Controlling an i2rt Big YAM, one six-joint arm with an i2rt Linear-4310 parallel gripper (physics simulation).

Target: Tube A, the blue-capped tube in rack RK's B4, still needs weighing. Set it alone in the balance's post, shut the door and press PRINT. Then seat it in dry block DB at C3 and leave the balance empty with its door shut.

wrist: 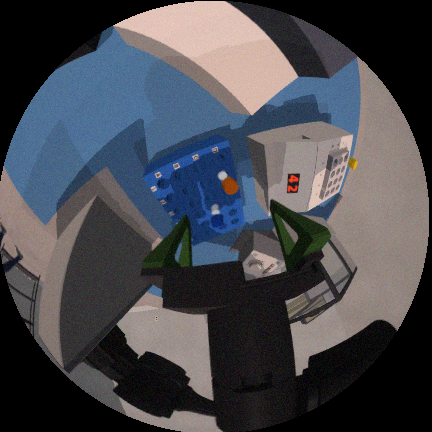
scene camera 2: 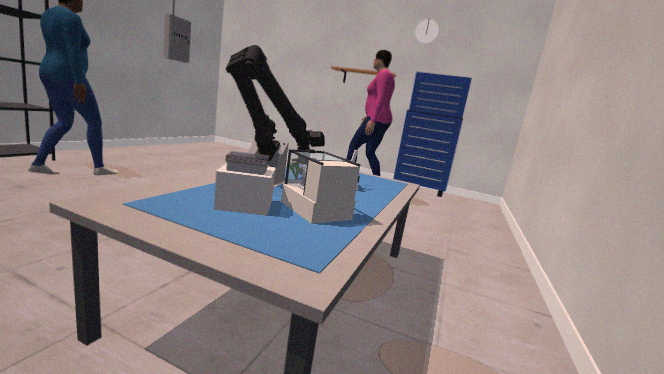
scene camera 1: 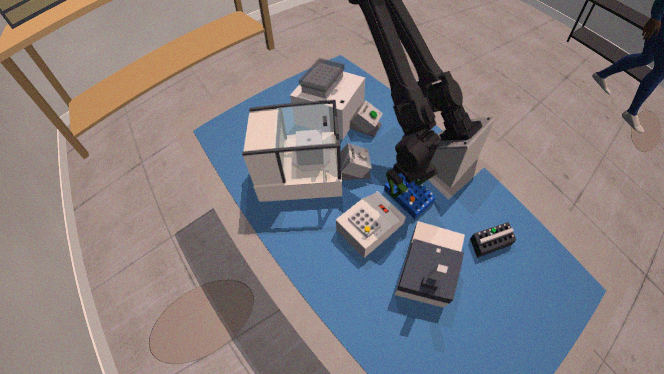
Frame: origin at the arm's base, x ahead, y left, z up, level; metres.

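Seen in the pictures: gripper, fingertip midpoint: (wrist: pixel 228 210) (scene camera 1: pixel 405 190); arm's base at its link origin: (wrist: pixel 83 323) (scene camera 2: pixel 267 150) (scene camera 1: pixel 462 133).
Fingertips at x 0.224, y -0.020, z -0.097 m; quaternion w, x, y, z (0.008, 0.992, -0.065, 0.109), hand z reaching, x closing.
Observation:
Offsets run from my fingertips to a thing's top centre. "pt": to the spot under its first point.
Tube A @[0.014 m back, 0.003 m right, 0.009 m up] (wrist: pixel 217 220), blue-capped, stands in blue rack RK @[0.022 m back, 0.007 m left, 0.016 m down] (scene camera 1: pixel 425 194) (wrist: pixel 200 162), beside an orange-capped tube @[0.008 m ahead, 0.034 m left, 0.009 m up] (scene camera 1: pixel 412 199) (wrist: pixel 230 186). My gripper (scene camera 1: pixel 411 186) (wrist: pixel 228 210) is open and empty above the rack, its green fingers apart; tube A shows between them in the wrist view, nearer the left finger. Dry block DB @[0.130 m ahead, 0.000 m left, 0.024 m up] (scene camera 1: pixel 385 220) (wrist: pixel 295 162) is the white box with a red 42 display and a yellow-capped tube @[0.173 m ahead, 0.025 m left, 0.041 m up] (scene camera 1: pixel 367 229) (wrist: pixel 353 163) in its wells. The glass-walled balance @[0.126 m ahead, 0.243 m right, 0.176 m up] (scene camera 1: pixel 300 191) (scene camera 2: pixel 335 190) shows no tube inside; I cannot tell its door's state.
A dark-lidded box @[0.099 m ahead, 0.198 m left, 0.056 m up] (scene camera 1: pixel 432 265) and a black rack @[0.093 m back, 0.289 m left, 0.002 m up] (scene camera 1: pixel 492 245) with a green-capped tube stand beyond the rack. A grey knob box @[pt 0.044 m ahead, 0.151 m right, 0.027 m up] (scene camera 1: pixel 356 160) (wrist: pixel 262 262) and a green-button box @[pt 0.104 m back, 0.244 m right, 0.016 m up] (scene camera 1: pixel 369 120) stand near the balance. A tall grey-white stand (scene camera 1: pixel 457 160) (wrist: pixel 100 280) rises close to the gripper.

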